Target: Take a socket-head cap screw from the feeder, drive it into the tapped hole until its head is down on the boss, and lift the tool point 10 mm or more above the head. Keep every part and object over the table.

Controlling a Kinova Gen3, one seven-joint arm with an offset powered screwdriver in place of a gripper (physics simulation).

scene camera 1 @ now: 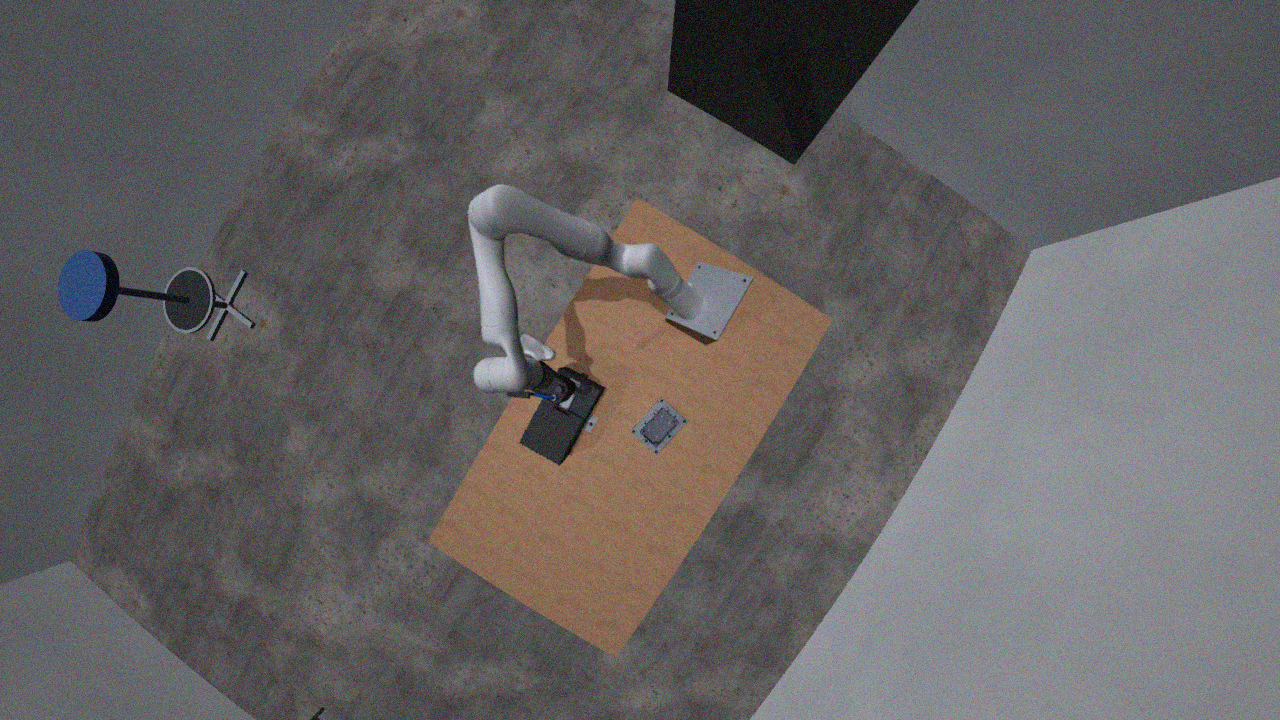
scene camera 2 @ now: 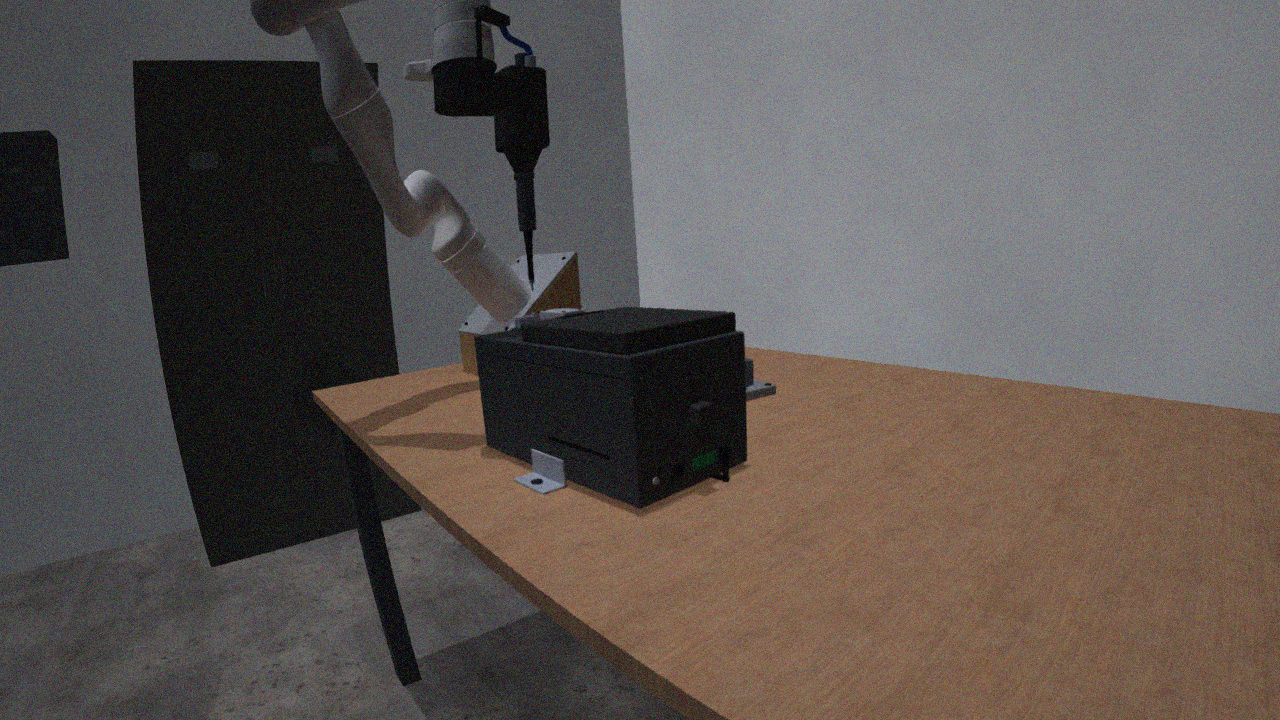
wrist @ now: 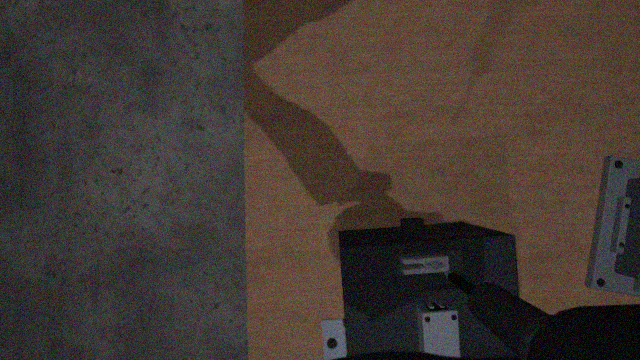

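The screw feeder (scene camera 1: 549, 433) (scene camera 2: 572, 394) (wrist: 380, 290) is a black box on the table, with a pale pick-up slot (wrist: 425, 265) in its top in the wrist view. My screwdriver tip (scene camera 2: 531, 282) (wrist: 449, 276) points down and stands a little above the feeder's slot end, apart from it. A tiny, thin piece shows at the tip and looks like a cap screw; its details are too small to make out. The grey plate (scene camera 1: 636, 431) (scene camera 2: 760, 390) (wrist: 599, 240) with a raised middle lies beside the feeder. Its tapped hole cannot be picked out.
Small metal brackets (scene camera 1: 590, 423) (scene camera 2: 541, 483) (wrist: 332, 332) stand at the feeder's sides. A pale block (wrist: 441, 332) sits on the feeder near the slot. The arm's base plate (scene camera 1: 729, 291) is at the table's other end. The table edge (wrist: 245, 225) runs near the feeder.
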